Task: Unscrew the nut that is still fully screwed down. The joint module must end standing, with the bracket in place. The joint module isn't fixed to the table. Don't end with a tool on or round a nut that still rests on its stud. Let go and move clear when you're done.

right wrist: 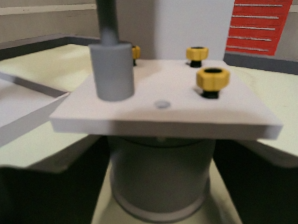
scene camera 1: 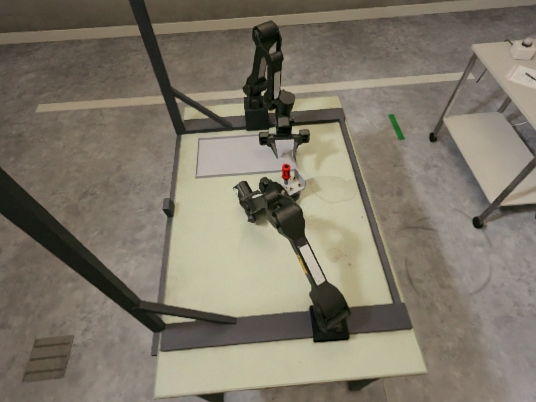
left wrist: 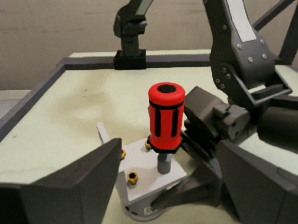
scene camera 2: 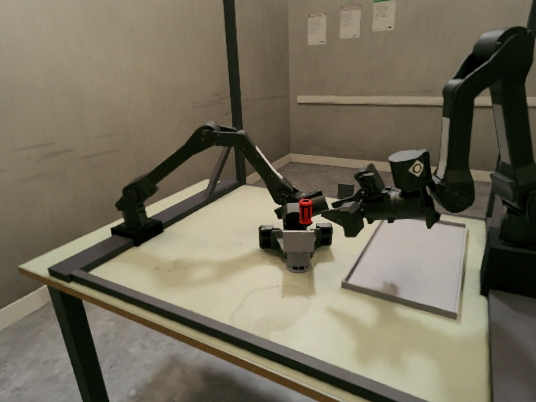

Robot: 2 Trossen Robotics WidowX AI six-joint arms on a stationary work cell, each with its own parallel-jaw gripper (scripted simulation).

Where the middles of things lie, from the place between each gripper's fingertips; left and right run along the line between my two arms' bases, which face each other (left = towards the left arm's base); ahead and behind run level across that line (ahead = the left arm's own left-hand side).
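The pale bracket (right wrist: 163, 76) has my right gripper 1 cm to the right of it, 3 cm short of it and 4 cm below it. Counting from that same right hand, I find the shallow grey tray (scene camera 2: 419, 267) 27 cm to the left, 10 cm behind and 3 cm below, while the red-handled nut driver (left wrist: 166, 100) is 2 cm to the left and 8 cm above. Going by its middle, the bracket is nearer to my right gripper than to my left hand.
My left hand is 80 mm to the left of the red-handled nut driver, 20 mm past it and 40 mm above it. The pale bracket is 100 mm to the right of my left hand and 90 mm below it. As for the shallow grey tray, it is 160 mm to the left of my left hand, 120 mm behind it and 150 mm below it; going by their middles, of the things named here the tray is the farthest from my left hand.
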